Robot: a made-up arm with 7 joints.
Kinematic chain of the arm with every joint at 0, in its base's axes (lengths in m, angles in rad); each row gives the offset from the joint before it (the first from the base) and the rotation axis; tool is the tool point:
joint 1: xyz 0 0 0.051 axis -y
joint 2: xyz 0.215 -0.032 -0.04 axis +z
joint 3: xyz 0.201 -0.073 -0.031 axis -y
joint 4: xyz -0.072 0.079 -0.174 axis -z
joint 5: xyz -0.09 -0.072 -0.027 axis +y
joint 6: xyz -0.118 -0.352 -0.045 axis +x
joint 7: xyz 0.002 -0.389 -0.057 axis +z
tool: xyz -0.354 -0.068 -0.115
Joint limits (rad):
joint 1: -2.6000..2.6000
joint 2: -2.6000..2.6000
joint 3: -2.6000..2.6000
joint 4: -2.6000..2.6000
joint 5: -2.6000..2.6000
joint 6: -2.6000..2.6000
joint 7: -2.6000..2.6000
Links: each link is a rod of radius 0.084 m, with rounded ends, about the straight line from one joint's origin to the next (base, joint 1, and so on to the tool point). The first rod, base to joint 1, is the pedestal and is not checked.
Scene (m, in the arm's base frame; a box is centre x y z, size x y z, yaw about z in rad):
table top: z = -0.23
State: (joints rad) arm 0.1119 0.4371 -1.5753 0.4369 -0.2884 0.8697 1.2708
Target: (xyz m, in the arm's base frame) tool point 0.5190 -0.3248 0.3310
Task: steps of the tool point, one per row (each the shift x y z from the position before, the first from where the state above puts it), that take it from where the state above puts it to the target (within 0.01 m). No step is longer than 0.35 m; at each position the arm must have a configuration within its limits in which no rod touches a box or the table.
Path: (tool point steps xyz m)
1: 0.1601 0.0082 -0.1773
2: 0.2587 0.1026 -0.0658
3: 0.2268 0.2213 0.0635
4: 0.0789 0.3060 0.1180

